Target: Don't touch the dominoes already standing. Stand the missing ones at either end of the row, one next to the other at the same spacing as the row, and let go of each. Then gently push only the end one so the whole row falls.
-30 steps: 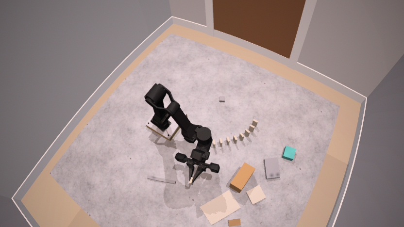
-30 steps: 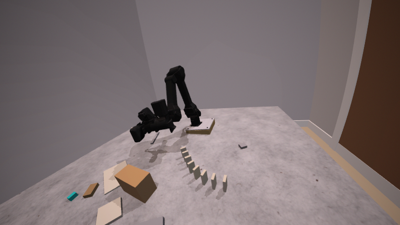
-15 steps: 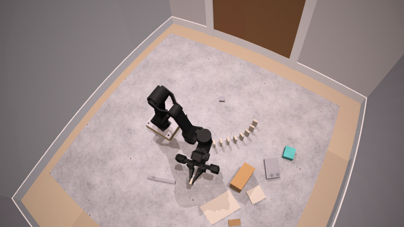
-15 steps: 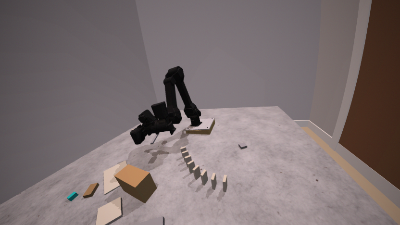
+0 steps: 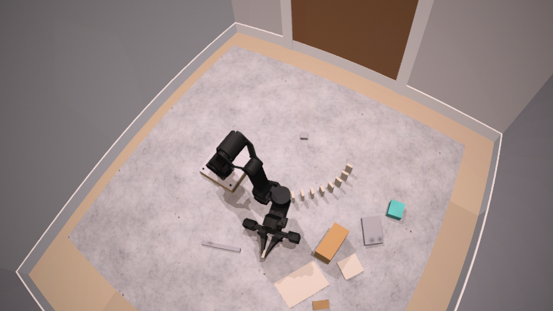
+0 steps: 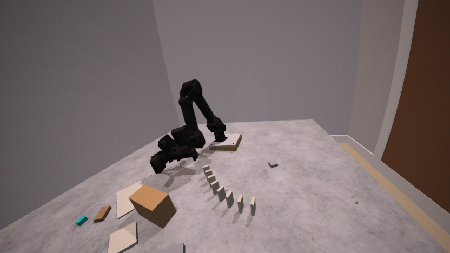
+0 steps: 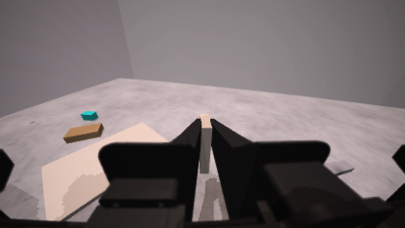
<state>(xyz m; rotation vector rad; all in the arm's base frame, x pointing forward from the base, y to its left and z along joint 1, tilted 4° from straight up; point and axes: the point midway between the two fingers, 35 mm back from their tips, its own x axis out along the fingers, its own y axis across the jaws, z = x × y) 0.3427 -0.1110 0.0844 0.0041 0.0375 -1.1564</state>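
The cream flat panel lies 15 cm ahead of my gripper tip, 2 cm to the left of it and 10 cm below it. The rest, counted from my gripper tip: orange box 13 cm ahead, 19 cm to the left, 6 cm below; grey strip 16 cm behind, 7 cm to the right, 9 cm below; small brown block 25 cm ahead, 9 cm below.
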